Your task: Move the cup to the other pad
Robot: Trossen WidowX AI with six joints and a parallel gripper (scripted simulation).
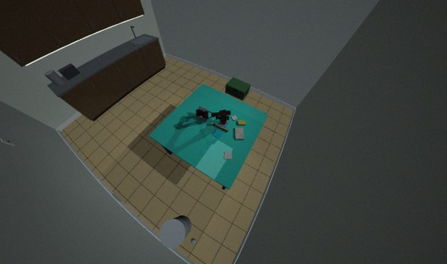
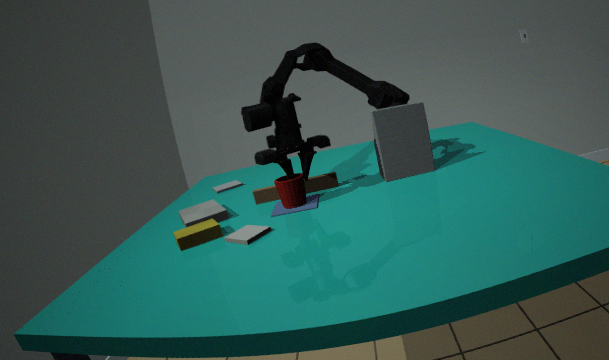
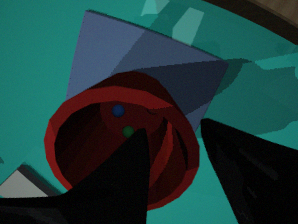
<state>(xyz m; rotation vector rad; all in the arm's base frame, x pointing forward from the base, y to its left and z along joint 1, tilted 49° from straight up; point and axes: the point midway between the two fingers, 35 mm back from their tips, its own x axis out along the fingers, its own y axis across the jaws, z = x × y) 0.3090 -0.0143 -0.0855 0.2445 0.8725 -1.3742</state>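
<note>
Now: the red cup 30 mm ahead of my gripper tip, 10 mm to the left of it and 10 mm below it. Round my gripper tip: purple-blue pad: 60 mm below, 20 mm ahead, 10 mm to the left; wooden bar: 90 mm to the right, 40 mm below, 20 mm ahead; green marble: 40 mm below, 30 mm to the left, 20 mm ahead.
</note>
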